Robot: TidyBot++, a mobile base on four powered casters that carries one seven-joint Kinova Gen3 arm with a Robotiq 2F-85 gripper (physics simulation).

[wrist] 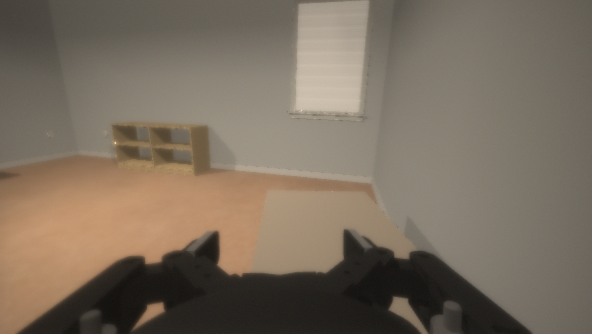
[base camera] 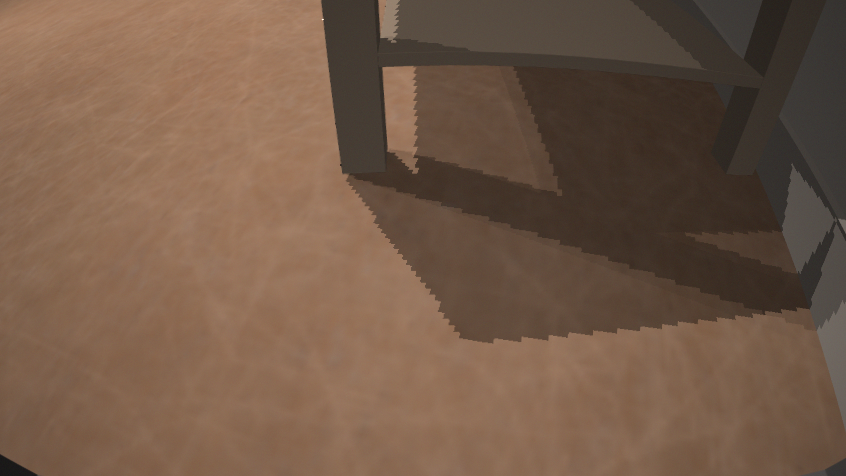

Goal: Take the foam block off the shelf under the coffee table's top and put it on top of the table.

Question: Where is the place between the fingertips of my gripper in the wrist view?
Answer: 281, 244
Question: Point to a wooden shelf unit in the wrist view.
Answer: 126, 144
